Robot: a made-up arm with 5 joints.
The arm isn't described. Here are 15 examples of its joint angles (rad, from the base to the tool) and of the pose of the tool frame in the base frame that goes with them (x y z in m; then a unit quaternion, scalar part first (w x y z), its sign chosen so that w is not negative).
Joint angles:
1: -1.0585 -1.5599 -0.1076 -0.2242 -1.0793
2: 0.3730 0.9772 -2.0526 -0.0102 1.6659
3: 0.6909 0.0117 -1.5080 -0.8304 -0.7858
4: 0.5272 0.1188 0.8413 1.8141 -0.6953
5: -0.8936 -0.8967 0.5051 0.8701 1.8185
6: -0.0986 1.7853 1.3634 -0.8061 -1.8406
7: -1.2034 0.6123 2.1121 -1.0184 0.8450
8: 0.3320 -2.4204 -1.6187 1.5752 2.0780
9: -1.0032 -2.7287 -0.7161 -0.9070 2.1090
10: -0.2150 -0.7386 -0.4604 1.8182 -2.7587
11: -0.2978 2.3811 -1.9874 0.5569 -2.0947
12: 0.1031 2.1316 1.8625 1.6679 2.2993
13: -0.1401 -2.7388 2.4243 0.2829 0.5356
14: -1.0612 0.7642 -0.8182 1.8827 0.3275
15: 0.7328 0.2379 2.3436 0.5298 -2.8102
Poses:
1: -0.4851 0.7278 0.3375 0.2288 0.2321 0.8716 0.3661
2: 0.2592 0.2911 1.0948 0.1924 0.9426 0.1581 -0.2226
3: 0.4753 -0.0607 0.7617 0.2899 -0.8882 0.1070 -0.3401
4: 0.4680 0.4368 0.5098 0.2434 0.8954 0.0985 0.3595
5: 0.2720 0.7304 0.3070 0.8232 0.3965 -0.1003 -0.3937
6: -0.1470 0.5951 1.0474 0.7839 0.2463 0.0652 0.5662
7: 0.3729 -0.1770 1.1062 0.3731 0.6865 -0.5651 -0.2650
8: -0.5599 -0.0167 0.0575 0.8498 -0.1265 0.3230 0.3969
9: -0.7931 0.2560 0.4736 0.1182 0.5904 -0.3973 0.6925
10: 0.2479 0.2675 0.1956 0.5024 -0.5652 -0.5609 -0.3369
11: -0.4189 -0.0753 0.8272 0.6718 0.6076 -0.3738 -0.1994
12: -0.4013 0.4410 1.0493 0.2193 0.9290 -0.2854 0.0866
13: -0.6589 0.4853 0.0130 0.2374 0.0505 0.3042 -0.9212
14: 0.4678 -0.1285 0.8520 0.4068 0.7252 -0.5552 -0.0161
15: 0.3402 0.3963 0.6356 0.3985 -0.2634 -0.5242 -0.7050
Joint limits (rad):
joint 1: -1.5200..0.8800
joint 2: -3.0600..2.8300
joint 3: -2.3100..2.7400
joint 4: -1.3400..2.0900
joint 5: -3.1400..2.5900
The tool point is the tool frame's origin. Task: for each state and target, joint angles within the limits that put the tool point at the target. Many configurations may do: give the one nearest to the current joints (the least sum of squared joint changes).
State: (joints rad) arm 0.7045 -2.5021 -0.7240 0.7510 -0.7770
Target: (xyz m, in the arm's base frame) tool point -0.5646 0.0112 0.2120
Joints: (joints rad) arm 0.6836 -2.0571 -0.9385 1.1559 -1.5071
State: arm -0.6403 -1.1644 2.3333 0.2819 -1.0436
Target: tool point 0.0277 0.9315 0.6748
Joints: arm -1.0692 -1.6897 1.8411 -0.0546 -0.7894
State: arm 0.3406 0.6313 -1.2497 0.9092 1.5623
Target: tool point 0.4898 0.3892 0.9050
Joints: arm 0.4974 0.9572 -0.6397 0.7458 0.9424
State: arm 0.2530 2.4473 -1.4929 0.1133 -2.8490
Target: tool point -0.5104 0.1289 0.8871
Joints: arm 0.0748 2.6506 -1.4844 -0.0651 -3.1400
